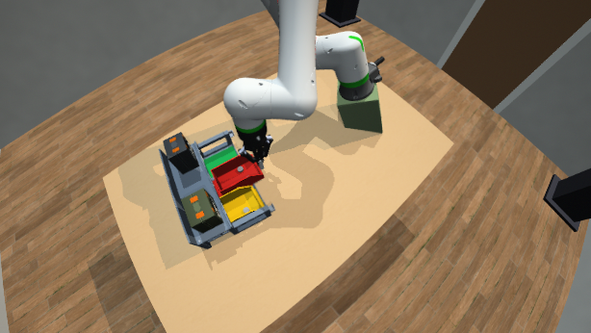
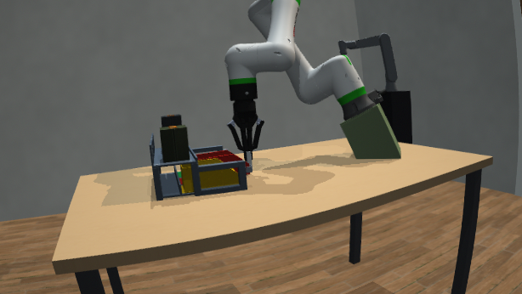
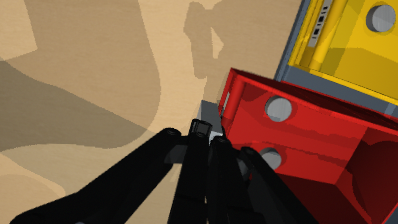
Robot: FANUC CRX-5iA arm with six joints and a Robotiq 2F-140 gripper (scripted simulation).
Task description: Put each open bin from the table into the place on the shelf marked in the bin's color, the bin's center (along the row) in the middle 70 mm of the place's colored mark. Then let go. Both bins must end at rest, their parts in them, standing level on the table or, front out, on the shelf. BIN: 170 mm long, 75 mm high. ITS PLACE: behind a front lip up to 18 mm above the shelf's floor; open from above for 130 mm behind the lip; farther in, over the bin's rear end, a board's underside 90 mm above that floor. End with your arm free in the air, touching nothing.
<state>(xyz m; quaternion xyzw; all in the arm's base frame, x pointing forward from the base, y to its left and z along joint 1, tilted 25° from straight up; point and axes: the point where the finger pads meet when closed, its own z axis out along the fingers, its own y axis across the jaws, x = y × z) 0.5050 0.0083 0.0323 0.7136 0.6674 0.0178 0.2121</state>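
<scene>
My gripper is now 100 mm short of the red bin and 10 mm to the left of it. The rest, counted from my hand: yellow bin (170 mm ahead, 100 mm to the left).
</scene>
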